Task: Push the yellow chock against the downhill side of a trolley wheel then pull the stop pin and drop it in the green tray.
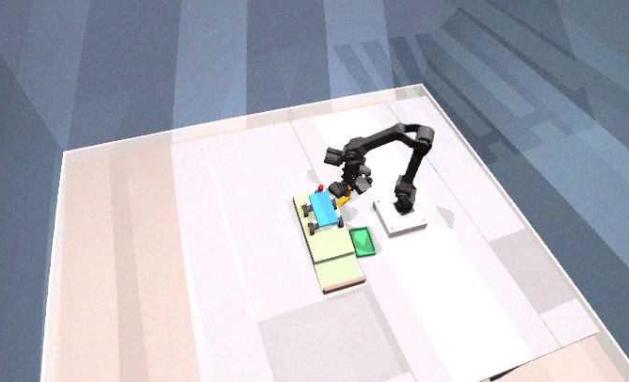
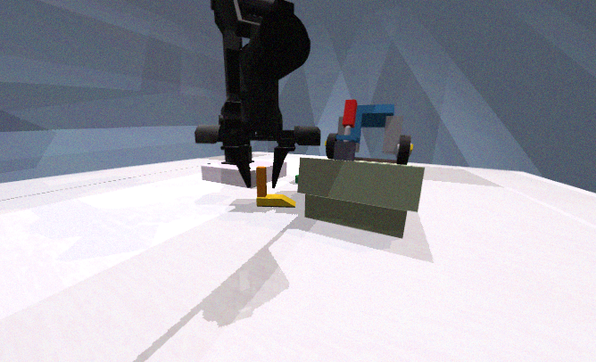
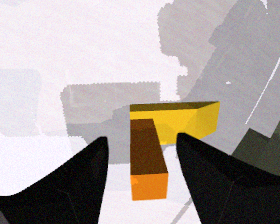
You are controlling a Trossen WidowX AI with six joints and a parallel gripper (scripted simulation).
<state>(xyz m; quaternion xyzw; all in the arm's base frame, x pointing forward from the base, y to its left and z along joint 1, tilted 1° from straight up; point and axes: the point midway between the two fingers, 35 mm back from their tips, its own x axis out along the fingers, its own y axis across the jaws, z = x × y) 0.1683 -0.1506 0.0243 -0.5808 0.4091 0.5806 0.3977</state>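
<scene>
The green tray lies 210 mm to the left of my gripper tip, 40 mm below it and 40 mm ahead of it. From my gripper tip the other things lie so: yellow chock: 20 mm ahead, 10 mm to the left, 10 mm below; then pale green ramp: 160 mm ahead, 110 mm to the left, 20 mm above; then red-headed stop pin: 130 mm ahead, 100 mm above, 20 mm to the left.
</scene>
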